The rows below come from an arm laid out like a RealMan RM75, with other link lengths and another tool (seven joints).
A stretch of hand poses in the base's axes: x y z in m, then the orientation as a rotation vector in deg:
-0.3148 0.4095 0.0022 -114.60 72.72 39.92
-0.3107 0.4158 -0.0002 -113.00 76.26 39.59
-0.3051 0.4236 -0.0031 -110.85 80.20 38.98
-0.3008 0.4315 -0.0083 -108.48 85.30 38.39
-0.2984 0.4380 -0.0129 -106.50 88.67 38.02
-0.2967 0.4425 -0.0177 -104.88 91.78 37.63
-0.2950 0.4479 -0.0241 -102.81 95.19 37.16
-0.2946 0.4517 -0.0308 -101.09 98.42 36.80
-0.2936 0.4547 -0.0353 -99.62 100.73 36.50
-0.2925 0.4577 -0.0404 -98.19 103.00 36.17
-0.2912 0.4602 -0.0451 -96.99 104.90 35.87
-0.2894 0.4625 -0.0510 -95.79 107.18 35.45
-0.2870 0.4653 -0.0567 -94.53 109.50 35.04
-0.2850 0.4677 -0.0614 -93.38 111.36 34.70
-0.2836 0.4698 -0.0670 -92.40 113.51 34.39
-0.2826 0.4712 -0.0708 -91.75 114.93 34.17
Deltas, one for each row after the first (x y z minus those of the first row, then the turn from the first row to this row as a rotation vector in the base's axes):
0.0041 0.0063 -0.0024 -0.73 1.21 -2.64
0.0097 0.0141 -0.0053 -1.40 2.40 -5.82
0.0140 0.0220 -0.0105 -2.65 4.19 -9.58
0.0164 0.0285 -0.0151 -3.25 5.39 -12.25
0.0181 0.0330 -0.0199 -4.02 6.52 -14.59
0.0198 0.0384 -0.0263 -4.73 7.75 -17.30
0.0202 0.0422 -0.0330 -5.61 9.01 -19.67
0.0212 0.0452 -0.0375 -6.12 9.90 -21.49
0.0223 0.0482 -0.0426 -6.67 10.76 -23.27
0.0236 0.0507 -0.0473 -7.16 11.49 -24.76
0.0254 0.0530 -0.0532 -7.94 12.34 -26.40
0.0278 0.0558 -0.0589 -8.73 13.23 -28.07
0.0298 0.0582 -0.0636 -9.30 13.94 -29.49
0.0312 0.0603 -0.0692 -10.19 14.84 -30.87
0.0322 0.0617 -0.0730 -10.78 15.43 -31.78

